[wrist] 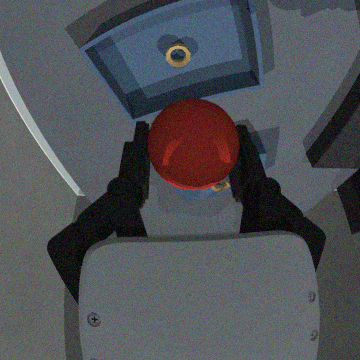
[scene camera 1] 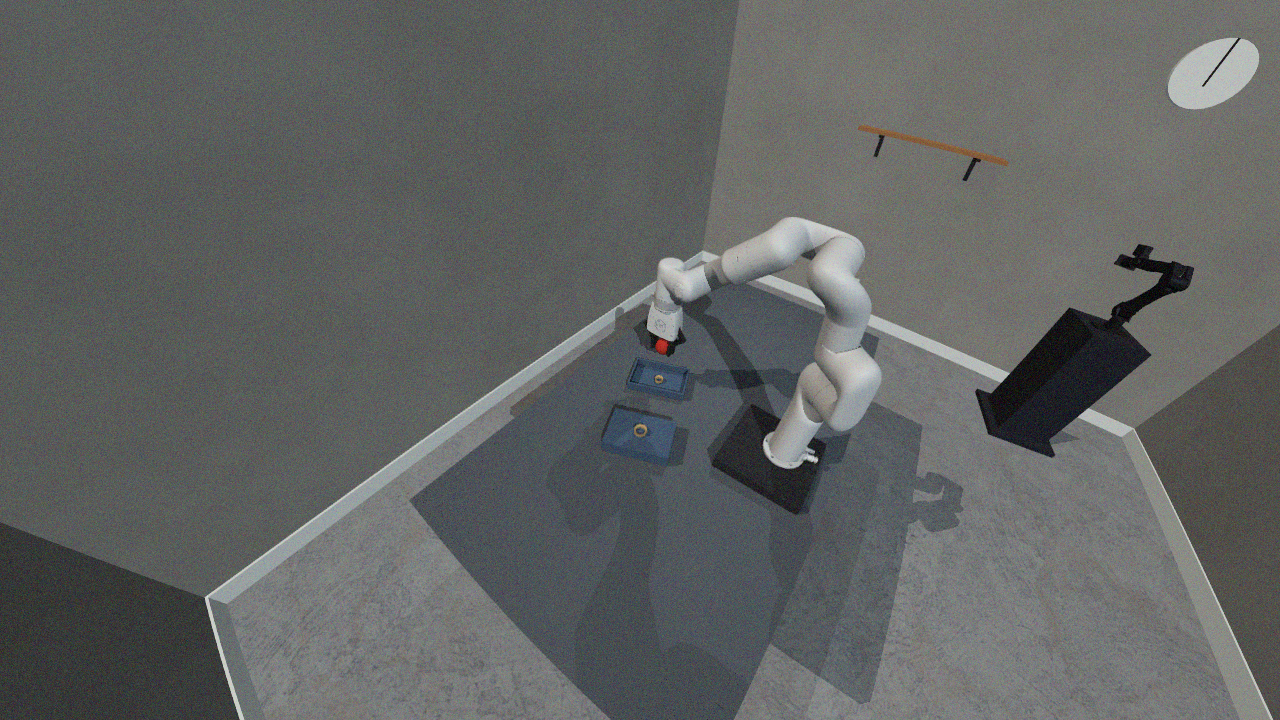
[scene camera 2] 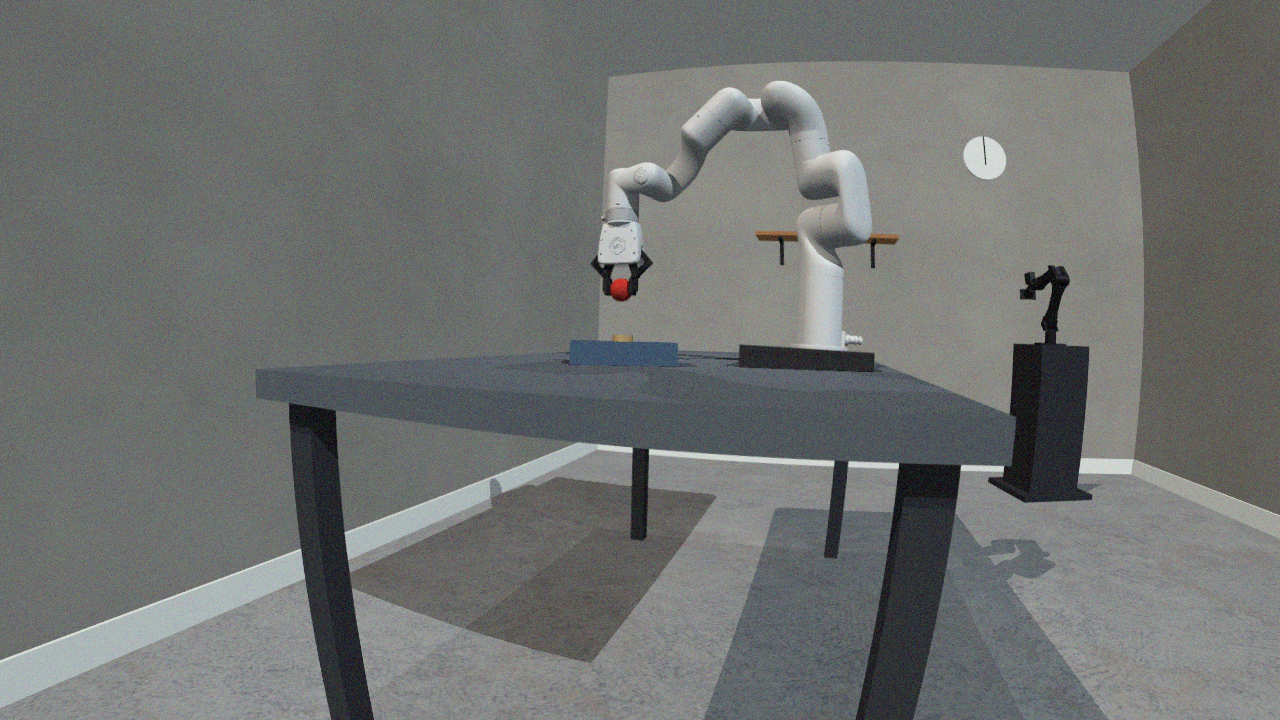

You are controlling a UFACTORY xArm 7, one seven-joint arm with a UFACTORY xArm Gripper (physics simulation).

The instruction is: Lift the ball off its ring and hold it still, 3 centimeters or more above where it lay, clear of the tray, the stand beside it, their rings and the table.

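Seen in the pictures: gripper, between the fingertips: point(wrist: 189, 137) point(scene camera 1: 662, 350) point(scene camera 2: 620, 295); arm's base, origin of its link: point(scene camera 1: 783, 450) point(scene camera 2: 819, 350).
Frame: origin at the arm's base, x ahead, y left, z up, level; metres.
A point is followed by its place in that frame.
Observation:
The red ball point(scene camera 1: 661, 346) {x 0.443, y -0.086, z 0.140 m} point(scene camera 2: 621, 289) {x 0.439, y -0.081, z 0.124 m} point(wrist: 194, 144) {x 0.444, y -0.127, z 0.144 m} is between the fingers of my gripper point(scene camera 1: 663, 345) {x 0.446, y -0.100, z 0.112 m} point(scene camera 2: 621, 288) {x 0.446, y -0.100, z 0.112 m} point(wrist: 189, 137) {x 0.446, y -0.100, z 0.112 m}, which is shut on it. Ball and gripper hang in the air, well above the blue tray point(scene camera 1: 632, 370) {x 0.538, y -0.083, z -0.005 m} point(wrist: 261, 60) {x 0.350, y -0.104, z -0.005 m} and apart from it. A gold ring point(scene camera 1: 658, 379) {x 0.451, y -0.111, z -0.029 m} point(wrist: 178, 55) {x 0.447, y -0.104, z -0.030 m} lies bare on the tray's floor. The blue stand point(scene camera 1: 623, 440) {x 0.421, y 0.192, z 0.009 m} point(scene camera 2: 622, 353) {x 0.381, y 0.206, z -0.011 m} carries another gold ring point(scene camera 1: 640, 430) {x 0.395, y 0.138, z 0.009 m} point(scene camera 2: 622, 338) {x 0.390, y 0.160, z 0.015 m} point(wrist: 220, 185) {x 0.390, y 0.155, z 0.011 m}. In the wrist view the ball and a finger hide most of the stand.
The tray and stand are on the grey table point(scene camera 1: 501, 501) {x 0.614, y 0.493, z -0.032 m} point(scene camera 2: 626, 416) {x 0.284, y 0.718, z -0.047 m}. The arm's black base plate point(scene camera 1: 760, 479) {x 0.039, y 0.129, z 0.005 m} point(scene camera 2: 805, 358) {x 0.051, y 0.143, z -0.012 m} is right of the stand. A black pedestal point(scene camera 1: 1065, 385) point(scene camera 2: 1049, 420) with a small black arm stands beyond the table. A wooden shelf point(scene camera 1: 930, 145) is on the wall.

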